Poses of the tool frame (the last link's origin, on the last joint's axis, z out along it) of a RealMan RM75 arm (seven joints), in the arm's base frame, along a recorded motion.
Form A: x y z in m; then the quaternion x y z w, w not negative.
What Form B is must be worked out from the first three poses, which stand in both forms.
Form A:
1: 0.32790 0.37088 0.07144 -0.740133 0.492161 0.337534 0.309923
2: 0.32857 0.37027 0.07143 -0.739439 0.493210 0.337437 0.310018
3: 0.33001 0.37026 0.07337 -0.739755 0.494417 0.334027 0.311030
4: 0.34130 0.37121 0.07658 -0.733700 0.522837 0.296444 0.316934
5: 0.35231 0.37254 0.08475 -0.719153 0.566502 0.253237 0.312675
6: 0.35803 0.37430 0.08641 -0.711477 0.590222 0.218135 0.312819
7: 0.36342 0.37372 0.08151 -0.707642 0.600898 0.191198 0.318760
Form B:
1: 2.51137 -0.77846 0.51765 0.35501 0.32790 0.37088 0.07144
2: 2.51117 -0.77776 0.51877 0.35492 0.32857 0.37027 0.07143
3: 2.50904 -0.77836 0.52022 0.35146 0.33001 0.37026 0.07337
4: 2.49660 -0.77358 0.55126 0.31256 0.34130 0.37121 0.07658
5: 2.50558 -0.75711 0.59641 0.26660 0.35231 0.37254 0.08475
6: 2.50527 -0.74907 0.62141 0.22966 0.35803 0.37430 0.08641
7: 2.49275 -0.74659 0.63397 0.20172 0.36342 0.37372 0.08151
